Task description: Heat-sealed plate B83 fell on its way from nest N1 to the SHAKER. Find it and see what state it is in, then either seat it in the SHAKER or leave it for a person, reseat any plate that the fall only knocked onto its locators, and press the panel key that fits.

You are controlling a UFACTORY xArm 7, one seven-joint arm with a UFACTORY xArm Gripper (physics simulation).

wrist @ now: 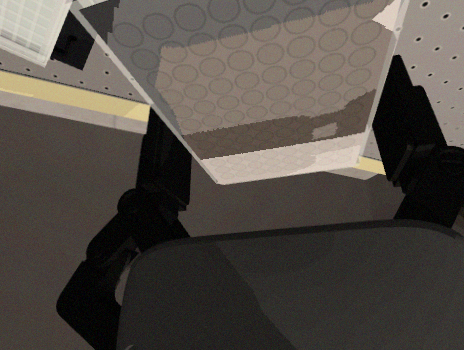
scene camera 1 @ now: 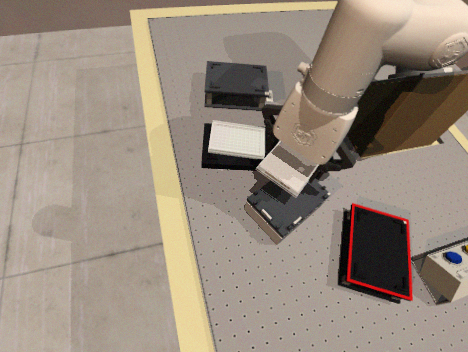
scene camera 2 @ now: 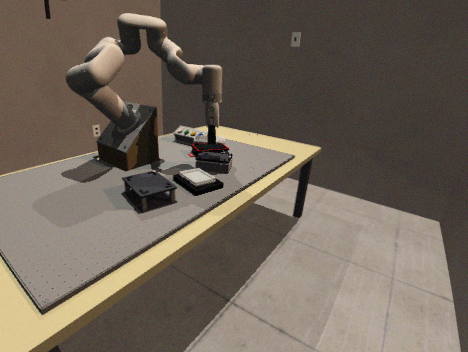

Labels:
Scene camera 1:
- shaker: 249, 208
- quarantine nest: 375, 242

